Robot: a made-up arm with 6 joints. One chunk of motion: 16 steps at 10 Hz.
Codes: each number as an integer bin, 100 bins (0 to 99) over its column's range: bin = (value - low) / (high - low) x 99, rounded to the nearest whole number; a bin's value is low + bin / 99 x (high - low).
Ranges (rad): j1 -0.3..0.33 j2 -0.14..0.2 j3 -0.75..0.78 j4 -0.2..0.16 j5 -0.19..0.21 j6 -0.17..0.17
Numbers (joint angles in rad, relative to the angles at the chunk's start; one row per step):
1: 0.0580 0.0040 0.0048 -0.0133 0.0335 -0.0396
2: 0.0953 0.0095 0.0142 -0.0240 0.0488 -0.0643
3: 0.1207 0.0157 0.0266 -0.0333 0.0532 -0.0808
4: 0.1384 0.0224 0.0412 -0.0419 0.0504 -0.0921
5: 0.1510 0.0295 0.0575 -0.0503 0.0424 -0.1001
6: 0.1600 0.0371 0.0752 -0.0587 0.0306 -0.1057
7: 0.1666 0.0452 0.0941 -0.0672 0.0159 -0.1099
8: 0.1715 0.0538 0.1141 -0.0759 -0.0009 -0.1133
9: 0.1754 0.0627 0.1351 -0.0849 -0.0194 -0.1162
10: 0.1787 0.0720 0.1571 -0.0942 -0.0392 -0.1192
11: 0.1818 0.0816 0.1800 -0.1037 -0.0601 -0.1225
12: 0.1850 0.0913 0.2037 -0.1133 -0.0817 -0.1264
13: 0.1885 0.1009 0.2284 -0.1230 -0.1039 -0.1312
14: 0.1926 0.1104 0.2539 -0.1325 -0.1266 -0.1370
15: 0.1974 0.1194 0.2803 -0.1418 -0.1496 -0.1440
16: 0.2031 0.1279 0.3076 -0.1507 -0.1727 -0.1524
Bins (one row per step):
1: 56 42 49 51 55 38
2: 62 44 49 48 59 31
3: 66 45 50 46 60 26
4: 69 47 51 43 59 23
5: 71 49 52 41 58 20
6: 72 52 53 39 55 19
7: 73 54 55 37 51 17
8: 74 56 56 34 47 17
9: 75 59 57 32 42 16
10: 75 62 59 29 37 15
11: 76 65 60 26 32 14
12: 76 67 62 24 27 13
13: 77 70 63 21 21 11
14: 77 73 65 19 16 10
15: 78 76 67 16 10 8
16: 79 78 68 14 4 5

